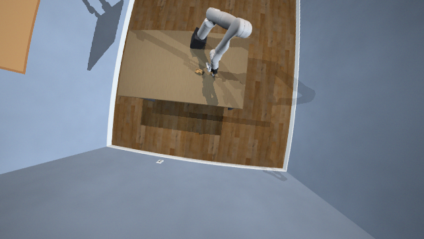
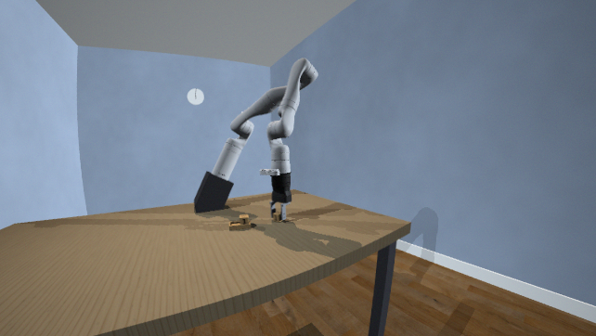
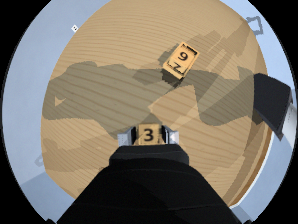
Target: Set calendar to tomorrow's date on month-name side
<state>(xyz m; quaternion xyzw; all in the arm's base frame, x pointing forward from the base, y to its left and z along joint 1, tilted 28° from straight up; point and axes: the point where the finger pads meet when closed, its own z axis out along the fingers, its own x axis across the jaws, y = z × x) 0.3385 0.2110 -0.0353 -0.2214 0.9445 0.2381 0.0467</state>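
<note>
Right now my hand is 1 cm past the wooden calendar tray, 15 cm to the left of it and 2 cm above it.
</note>
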